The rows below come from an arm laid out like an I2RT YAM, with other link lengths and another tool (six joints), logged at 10 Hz.
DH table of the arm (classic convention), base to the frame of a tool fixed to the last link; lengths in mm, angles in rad. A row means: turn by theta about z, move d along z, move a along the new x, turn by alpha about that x. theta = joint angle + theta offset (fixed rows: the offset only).
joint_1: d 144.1  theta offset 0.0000  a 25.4  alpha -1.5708
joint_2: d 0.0  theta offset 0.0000  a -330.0  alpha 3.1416
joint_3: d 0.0  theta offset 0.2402  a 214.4  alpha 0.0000
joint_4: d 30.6  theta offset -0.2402  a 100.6  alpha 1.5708
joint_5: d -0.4  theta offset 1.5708  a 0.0  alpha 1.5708
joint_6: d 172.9  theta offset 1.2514  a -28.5  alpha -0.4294
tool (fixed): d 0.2  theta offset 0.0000  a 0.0  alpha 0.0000
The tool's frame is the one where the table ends.
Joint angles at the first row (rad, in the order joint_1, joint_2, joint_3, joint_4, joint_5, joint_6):
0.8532 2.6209 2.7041 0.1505 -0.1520 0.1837
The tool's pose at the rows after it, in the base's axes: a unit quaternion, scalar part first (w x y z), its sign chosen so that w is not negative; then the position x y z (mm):
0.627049, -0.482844, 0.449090, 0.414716, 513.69, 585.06, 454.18
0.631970, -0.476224, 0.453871, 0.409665, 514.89, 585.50, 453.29
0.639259, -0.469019, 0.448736, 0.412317, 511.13, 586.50, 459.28
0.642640, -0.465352, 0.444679, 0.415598, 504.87, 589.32, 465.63
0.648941, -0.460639, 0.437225, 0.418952, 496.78, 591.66, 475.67
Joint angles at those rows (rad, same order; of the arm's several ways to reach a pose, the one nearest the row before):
0.8585 2.6396 2.7039 0.1544 -0.1173 0.1833
0.8635 2.6426 2.7039 0.1593 -0.0910 0.1822
0.8715 2.6427 2.7063 0.1780 -0.0765 0.1902
0.8825 2.6427 2.7215 0.1755 -0.0658 0.1951
0.8955 2.6427 2.7431 0.1756 -0.0532 0.1989

